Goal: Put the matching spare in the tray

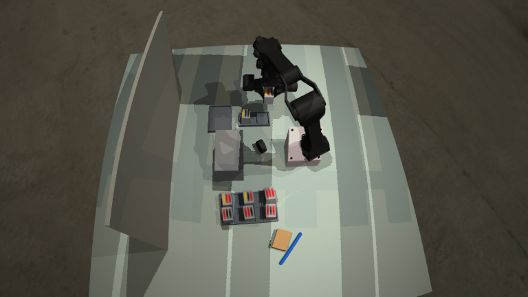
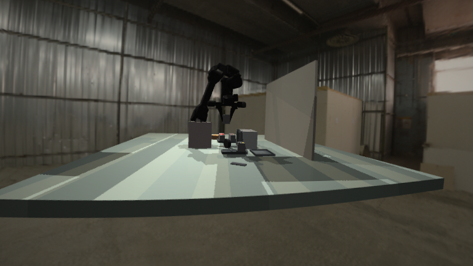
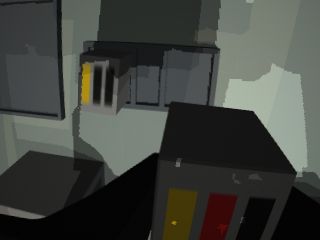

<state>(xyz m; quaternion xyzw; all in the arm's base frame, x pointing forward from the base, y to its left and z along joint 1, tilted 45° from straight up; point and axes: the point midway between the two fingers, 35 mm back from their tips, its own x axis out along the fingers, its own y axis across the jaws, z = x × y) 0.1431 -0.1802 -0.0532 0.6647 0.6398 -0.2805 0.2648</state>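
Right now the flat dark tray is 19 cm ahead of my gripper tip, 2 cm to the right of it and 15 cm below it. Also, from my gripper tip: small dark flat piece (3 cm ahead, 21 cm to the right, 16 cm below); then dark panel (38 cm ahead, 17 cm to the left, 7 cm above); then grey mounted unit (15 cm ahead, 19 cm to the left, 11 cm below).
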